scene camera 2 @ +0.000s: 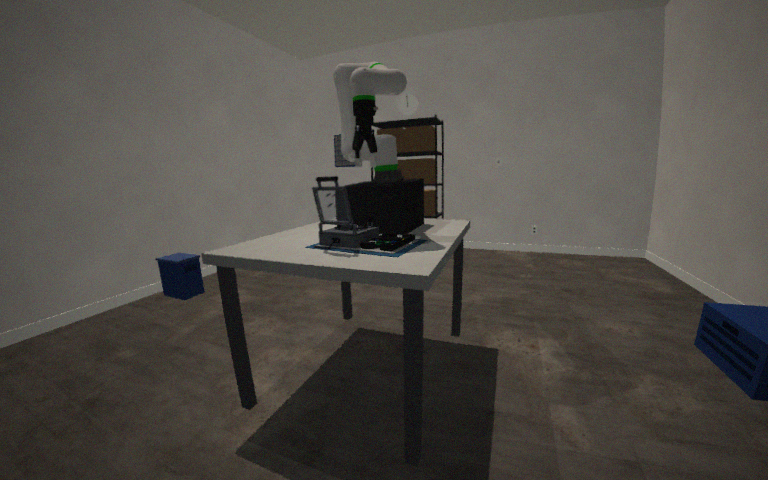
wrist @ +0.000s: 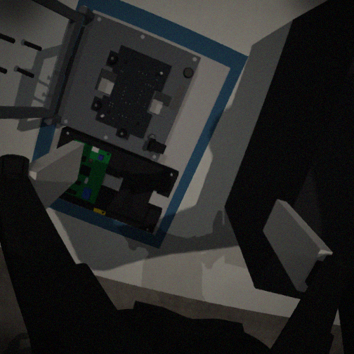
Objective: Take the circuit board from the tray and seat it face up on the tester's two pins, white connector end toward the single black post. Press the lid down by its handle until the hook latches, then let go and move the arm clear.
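Places are measured from the arm's base along level axes (x ahead, y left, z up), in millimetres.
Pixels of known places: gripper, fingertip midpoint: (scene camera 2: 366, 167); arm's base, link origin: (scene camera 2: 386, 181).
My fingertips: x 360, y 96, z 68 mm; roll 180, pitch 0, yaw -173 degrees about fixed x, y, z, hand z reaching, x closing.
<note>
For each thing: its top centre in the pictures, then the offset to it from my fingertips. "spot": a spot on its surface instead. Level surfaces: height alone.
- grey tester, surface spot: (scene camera 2: 334, 236) spot: dx +196, dy -35, dz -266 mm
- black handle, top centre: (scene camera 2: 326, 176) dx +236, dy -25, dz -36 mm
- blue-bordered mat, surface height: dz -310 mm
- white table, surface height: dz -312 mm
The green circuit board (wrist: 96, 172) lies in the black tray (wrist: 167, 175), at its left end in the wrist view, with a white connector at its upper end. The grey tester (scene camera 2: 334, 236) (wrist: 177, 75) stands beside the tray; its dark nest holds no board. Small light pins and several black posts show on it. Its lid (scene camera 2: 317, 204) (wrist: 22, 112) stands raised, with the black handle (scene camera 2: 326, 178) on top. My gripper (scene camera 2: 365, 151) (wrist: 178, 189) is open and empty, high above the table. In the wrist view its left finger overlaps the board's left edge.
A large black box (scene camera 2: 390, 206) (wrist: 275, 130) stands behind the tester and tray, on the right in the wrist view. A blue-bordered mat (scene camera 2: 399, 253) (wrist: 197, 155) lies under them on the white table (scene camera 2: 254, 254). A shelf rack (scene camera 2: 442, 169) stands behind the arm.
</note>
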